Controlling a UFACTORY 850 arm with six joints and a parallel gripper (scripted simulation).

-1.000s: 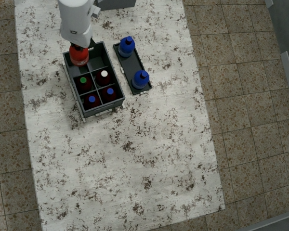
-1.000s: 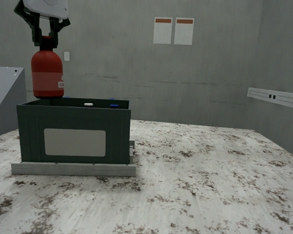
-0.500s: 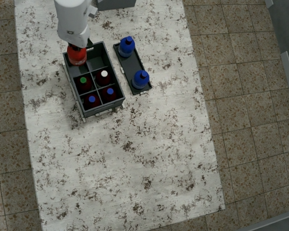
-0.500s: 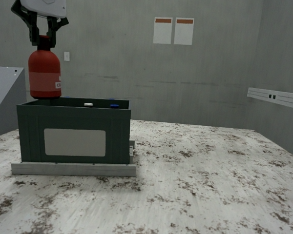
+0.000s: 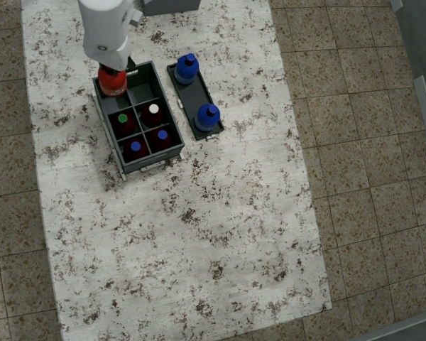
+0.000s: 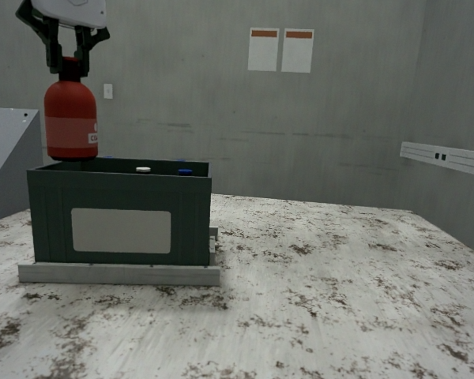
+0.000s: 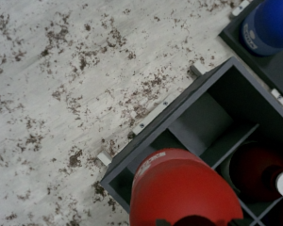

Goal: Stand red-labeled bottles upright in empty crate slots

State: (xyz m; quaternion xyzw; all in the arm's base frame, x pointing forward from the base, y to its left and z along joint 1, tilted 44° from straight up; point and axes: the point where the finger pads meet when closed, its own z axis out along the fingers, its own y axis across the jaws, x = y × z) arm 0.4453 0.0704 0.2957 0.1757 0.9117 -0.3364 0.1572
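Now: the red-labeled bottle 70 mm below my hand. From my hand the other things lie so: tray: 20 mm behind, 270 mm to the left, 320 mm below; then blue bottle: 110 mm behind, 230 mm to the left, 250 mm below; then dark crate: 70 mm ahead, 70 mm to the left, 250 mm below.
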